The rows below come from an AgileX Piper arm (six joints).
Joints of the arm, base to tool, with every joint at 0 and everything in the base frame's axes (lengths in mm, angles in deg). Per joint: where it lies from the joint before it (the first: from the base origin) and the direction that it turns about. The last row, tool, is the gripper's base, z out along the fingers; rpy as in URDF.
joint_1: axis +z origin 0 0 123
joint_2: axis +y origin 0 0 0
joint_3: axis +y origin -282.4 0 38.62
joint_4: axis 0.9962 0 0.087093 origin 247.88 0 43.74
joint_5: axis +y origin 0 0 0
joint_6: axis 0.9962 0 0.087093 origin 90.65 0 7.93
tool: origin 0 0 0 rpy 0 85.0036 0
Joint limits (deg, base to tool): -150..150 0..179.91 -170..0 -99.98..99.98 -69.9..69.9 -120..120
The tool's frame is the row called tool.
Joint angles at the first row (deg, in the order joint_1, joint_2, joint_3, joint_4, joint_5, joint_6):
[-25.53, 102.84, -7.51, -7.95, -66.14, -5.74]
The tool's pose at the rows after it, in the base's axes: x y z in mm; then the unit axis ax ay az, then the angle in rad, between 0 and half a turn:
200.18 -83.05 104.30 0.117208 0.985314 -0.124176 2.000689
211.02 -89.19 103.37 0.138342 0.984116 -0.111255 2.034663
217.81 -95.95 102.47 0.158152 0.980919 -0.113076 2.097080
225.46 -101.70 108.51 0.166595 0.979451 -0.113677 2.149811
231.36 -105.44 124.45 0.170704 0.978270 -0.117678 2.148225
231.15 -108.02 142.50 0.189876 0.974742 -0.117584 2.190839
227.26 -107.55 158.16 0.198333 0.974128 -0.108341 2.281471
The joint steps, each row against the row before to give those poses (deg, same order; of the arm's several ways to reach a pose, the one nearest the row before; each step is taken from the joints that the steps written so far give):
[0.00, 0.00, -2.90, 0.00, 1.94, 1.96]
[0.00, 0.00, -3.17, 0.22, 5.32, 2.43]
[0.00, -0.55, -2.66, 1.90, 6.67, 0.43]
[0.00, -2.19, -3.01, 0.93, 8.13, 0.11]
[0.00, -3.89, -2.34, 0.22, 6.04, 0.37]
[0.00, -5.31, -2.19, 1.79, 9.90, 0.22]
[0.00, -5.09, -2.41, 0.74, 12.78, 0.04]

